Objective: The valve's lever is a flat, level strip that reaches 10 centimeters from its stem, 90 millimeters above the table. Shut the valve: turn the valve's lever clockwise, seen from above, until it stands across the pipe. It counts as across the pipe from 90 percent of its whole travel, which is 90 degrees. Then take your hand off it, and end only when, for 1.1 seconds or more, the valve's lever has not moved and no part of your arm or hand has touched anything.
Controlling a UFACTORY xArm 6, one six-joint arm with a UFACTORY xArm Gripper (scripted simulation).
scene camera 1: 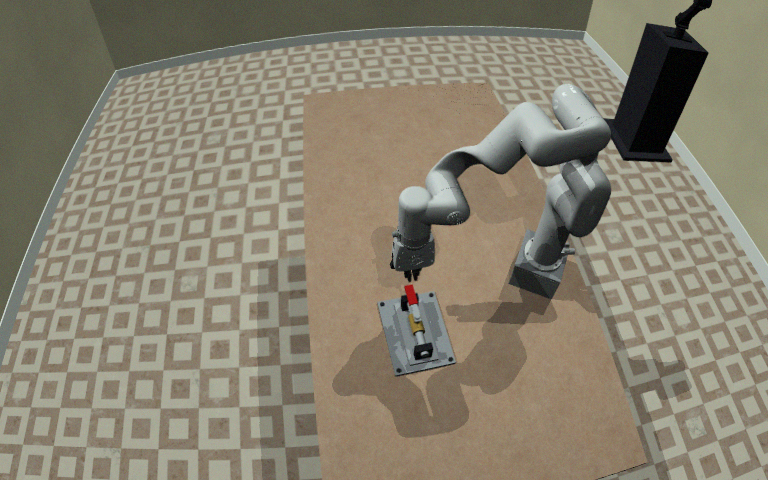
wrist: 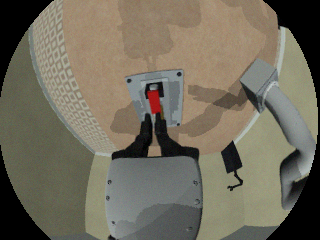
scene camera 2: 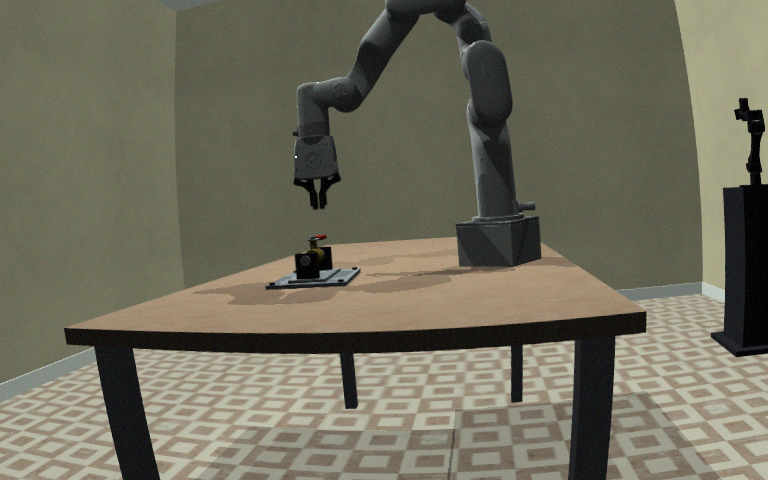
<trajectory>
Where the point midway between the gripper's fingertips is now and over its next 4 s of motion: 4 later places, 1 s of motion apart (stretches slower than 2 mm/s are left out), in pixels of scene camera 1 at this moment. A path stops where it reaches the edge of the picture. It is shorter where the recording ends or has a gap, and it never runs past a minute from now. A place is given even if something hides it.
My gripper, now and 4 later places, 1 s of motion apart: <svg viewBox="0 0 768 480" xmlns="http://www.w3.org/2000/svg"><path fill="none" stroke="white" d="M411 277L411 279L410 287L409 289L409 293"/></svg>
</trajectory>
